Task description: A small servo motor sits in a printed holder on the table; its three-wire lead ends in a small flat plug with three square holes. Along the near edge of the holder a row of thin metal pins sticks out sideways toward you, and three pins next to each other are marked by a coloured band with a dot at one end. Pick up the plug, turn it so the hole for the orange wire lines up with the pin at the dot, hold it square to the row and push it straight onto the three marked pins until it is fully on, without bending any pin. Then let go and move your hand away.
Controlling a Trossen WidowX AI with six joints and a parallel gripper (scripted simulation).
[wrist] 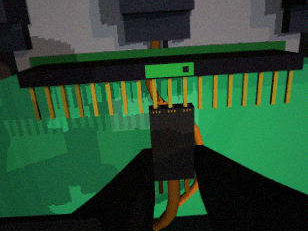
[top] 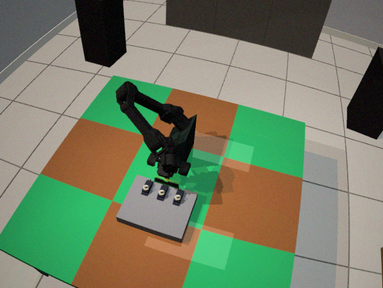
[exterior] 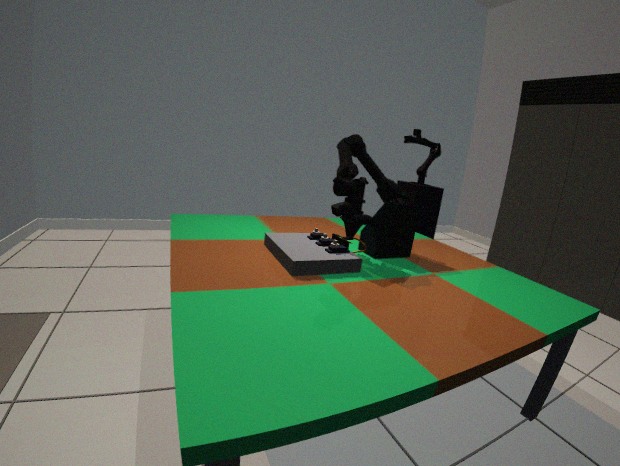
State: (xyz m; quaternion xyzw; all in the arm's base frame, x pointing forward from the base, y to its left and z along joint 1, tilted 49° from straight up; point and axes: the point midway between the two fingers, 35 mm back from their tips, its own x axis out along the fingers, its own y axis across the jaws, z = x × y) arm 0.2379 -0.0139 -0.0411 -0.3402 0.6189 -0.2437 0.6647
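Now: gripper tip 4 cm short of the coloured band. Also, from my gripper tip: dark dot: 4 cm ahead; then grey holder: 20 cm ahead, 5 cm below, 2 cm to the left.
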